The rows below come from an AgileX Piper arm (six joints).
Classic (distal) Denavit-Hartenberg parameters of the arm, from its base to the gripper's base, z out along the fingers. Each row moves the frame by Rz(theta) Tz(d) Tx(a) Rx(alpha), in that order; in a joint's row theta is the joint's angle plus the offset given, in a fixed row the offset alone. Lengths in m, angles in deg.
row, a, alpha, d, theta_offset
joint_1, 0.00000, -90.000, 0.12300, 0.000
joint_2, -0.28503, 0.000, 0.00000, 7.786
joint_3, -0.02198, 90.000, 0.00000, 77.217
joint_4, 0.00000, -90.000, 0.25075, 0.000
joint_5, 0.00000, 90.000, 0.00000, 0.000
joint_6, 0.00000, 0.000, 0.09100, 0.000
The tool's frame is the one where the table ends.
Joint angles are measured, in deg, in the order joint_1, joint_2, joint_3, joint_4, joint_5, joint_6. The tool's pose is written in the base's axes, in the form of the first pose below.
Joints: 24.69, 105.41, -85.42, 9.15, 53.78, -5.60
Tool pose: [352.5 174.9 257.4 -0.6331 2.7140 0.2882]
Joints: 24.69, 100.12, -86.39, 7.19, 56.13, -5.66
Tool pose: [339.1 166.3 296.1 -0.6498 2.6383 0.2608]
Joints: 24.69, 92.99, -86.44, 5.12, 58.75, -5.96
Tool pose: [314.8 152.4 339.4 -0.6632 2.5505 0.2290]
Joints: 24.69, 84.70, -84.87, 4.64, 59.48, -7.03
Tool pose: [281.9 136.6 378.6 -0.6685 2.4393 0.2287]
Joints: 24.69, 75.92, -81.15, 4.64, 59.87, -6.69
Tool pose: [243.1 118.8 403.4 -0.6444 2.3617 0.2435]
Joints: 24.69, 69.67, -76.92, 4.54, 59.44, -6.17
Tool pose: [215.7 106.0 409.4 -0.6243 2.3232 0.2515]
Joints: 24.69, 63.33, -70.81, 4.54, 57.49, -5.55
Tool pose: [190.2 94.1 404.2 -0.6006 2.2907 0.2617]
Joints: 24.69, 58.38, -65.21, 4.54, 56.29, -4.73
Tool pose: [170.7 85.1 393.1 -0.5805 2.2868 0.2697]
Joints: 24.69, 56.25, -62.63, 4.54, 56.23, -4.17
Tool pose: [162.1 81.1 386.3 -0.5707 2.2969 0.2733]
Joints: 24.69, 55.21, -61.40, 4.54, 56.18, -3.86
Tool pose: [158.0 79.2 383.1 -0.5649 2.3012 0.2755]
